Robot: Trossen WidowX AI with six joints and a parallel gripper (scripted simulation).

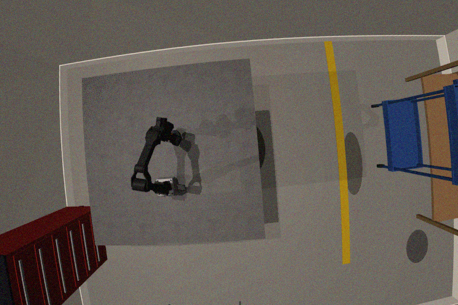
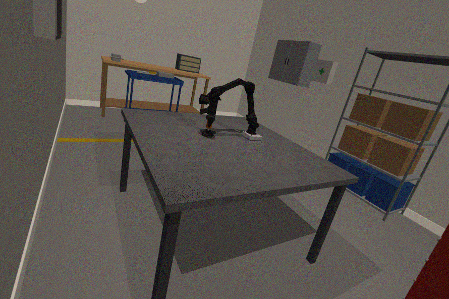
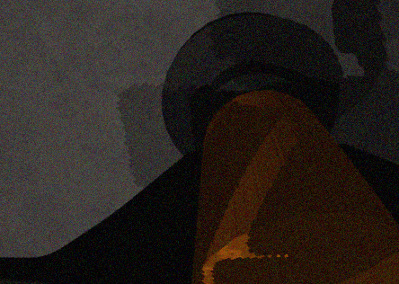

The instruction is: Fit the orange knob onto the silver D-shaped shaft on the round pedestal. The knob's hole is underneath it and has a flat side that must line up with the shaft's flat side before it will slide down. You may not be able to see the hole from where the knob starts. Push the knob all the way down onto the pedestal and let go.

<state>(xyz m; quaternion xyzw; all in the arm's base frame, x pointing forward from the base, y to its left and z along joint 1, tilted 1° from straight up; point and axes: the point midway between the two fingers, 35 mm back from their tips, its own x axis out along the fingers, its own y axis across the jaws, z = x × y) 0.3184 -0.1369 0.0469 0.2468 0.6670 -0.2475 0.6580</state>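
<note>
The orange knob is 3 cm above my gripper tip. The rest, counted from my gripper tip: dark round pedestal: 4 cm below.
</note>
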